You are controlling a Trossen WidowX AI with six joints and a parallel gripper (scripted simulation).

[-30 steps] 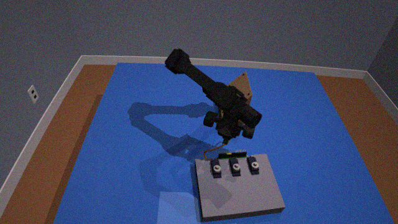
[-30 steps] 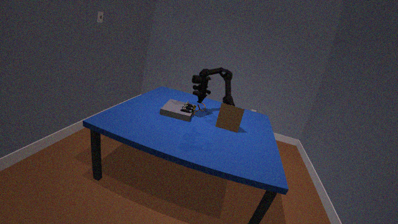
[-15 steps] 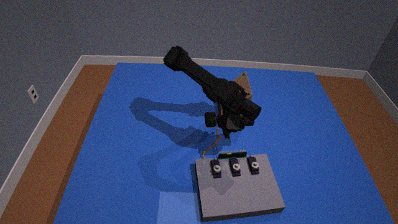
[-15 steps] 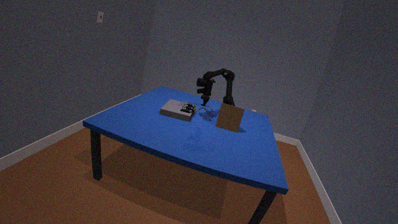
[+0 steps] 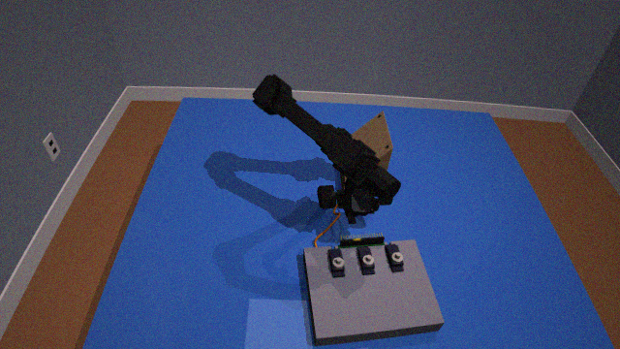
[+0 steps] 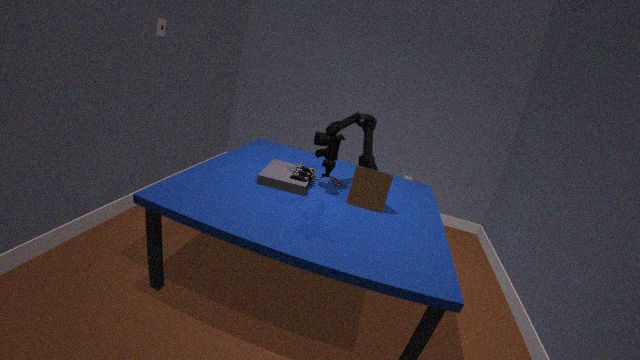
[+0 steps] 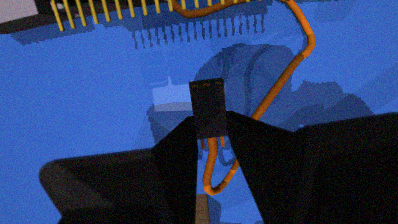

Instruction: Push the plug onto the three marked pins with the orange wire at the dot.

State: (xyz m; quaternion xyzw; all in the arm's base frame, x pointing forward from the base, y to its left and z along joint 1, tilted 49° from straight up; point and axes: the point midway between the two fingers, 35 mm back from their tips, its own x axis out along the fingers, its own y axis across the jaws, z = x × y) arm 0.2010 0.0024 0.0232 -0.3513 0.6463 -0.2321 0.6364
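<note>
Right now the yellow band is 8 cm ahead of my gripper tip and 1 cm to the left of it. Round my gripper tip: grey holder: 23 cm ahead, 5 cm to the left, 5 cm below; pin strip: 8 cm ahead, 3 cm to the left, 1 cm below.
</note>
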